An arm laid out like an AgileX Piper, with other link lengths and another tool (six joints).
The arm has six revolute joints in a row. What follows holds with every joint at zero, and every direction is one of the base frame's.
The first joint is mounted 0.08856 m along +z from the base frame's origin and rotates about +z.
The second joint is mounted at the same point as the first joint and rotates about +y.
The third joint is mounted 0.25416 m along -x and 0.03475 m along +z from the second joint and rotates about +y.
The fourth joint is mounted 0.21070 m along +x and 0.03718 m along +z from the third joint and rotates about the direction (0.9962, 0, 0.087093).
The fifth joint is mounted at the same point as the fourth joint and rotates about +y.
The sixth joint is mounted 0.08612 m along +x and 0.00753 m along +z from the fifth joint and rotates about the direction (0.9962, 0, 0.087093).
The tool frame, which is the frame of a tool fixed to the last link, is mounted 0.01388 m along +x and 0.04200 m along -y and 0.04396 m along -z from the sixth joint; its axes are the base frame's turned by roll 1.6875, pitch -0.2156 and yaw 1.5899 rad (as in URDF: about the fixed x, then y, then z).
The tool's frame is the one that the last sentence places.
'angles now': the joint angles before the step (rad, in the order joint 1, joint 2, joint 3, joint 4, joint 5, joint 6). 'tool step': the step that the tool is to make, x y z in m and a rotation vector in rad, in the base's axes. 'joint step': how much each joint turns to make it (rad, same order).
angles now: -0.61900 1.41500 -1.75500 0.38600 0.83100 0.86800
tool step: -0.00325 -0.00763 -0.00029 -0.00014 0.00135 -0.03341
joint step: -0.03301 0.00100 0.00002 -0.00098 -0.00001 -0.00003
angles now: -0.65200 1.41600 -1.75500 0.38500 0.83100 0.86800
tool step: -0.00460 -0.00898 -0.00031 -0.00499 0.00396 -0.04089
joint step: -0.03801 -0.00002 0.00002 -0.00698 0.00000 -0.00001
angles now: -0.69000 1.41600 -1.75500 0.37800 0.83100 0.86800
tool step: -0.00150 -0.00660 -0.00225 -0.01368 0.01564 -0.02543
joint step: -0.01501 0.00601 -0.00003 -0.02300 -0.00298 0.00000
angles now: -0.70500 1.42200 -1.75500 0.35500 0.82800 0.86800
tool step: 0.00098 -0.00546 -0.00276 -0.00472 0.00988 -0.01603
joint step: -0.00902 0.01101 -0.00002 -0.01199 -0.00699 -0.00001
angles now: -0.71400 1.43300 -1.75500 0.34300 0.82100 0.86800
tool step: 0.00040 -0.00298 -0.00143 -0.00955 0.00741 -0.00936
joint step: -0.00199 0.00499 0.00000 -0.01401 -0.00600 0.00002
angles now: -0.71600 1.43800 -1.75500 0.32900 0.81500 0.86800
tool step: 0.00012 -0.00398 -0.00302 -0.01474 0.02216 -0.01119
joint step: 0.00002 0.00801 -0.00001 -0.02802 -0.00101 0.00002
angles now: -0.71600 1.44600 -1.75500 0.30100 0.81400 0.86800
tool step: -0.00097 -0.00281 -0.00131 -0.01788 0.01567 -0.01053
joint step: -0.00002 0.00201 -0.00001 -0.02597 -0.00198 -0.00003
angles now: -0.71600 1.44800 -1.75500 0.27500 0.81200 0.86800
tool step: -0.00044 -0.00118 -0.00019 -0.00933 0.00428 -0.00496
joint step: 0.00003 -0.00001 0.00003 -0.01102 -0.00304 0.00002
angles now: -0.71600 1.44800 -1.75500 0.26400 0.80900 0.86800
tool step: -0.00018 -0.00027 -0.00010 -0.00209 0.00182 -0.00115
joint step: -0.00002 0.00000 0.00000 -0.00298 0.00000 -0.00002
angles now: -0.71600 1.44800 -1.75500 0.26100 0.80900 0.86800
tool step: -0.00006 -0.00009 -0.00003 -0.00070 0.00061 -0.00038
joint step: 0.00000 0.00001 -0.00003 -0.00100 0.00002 -0.00001
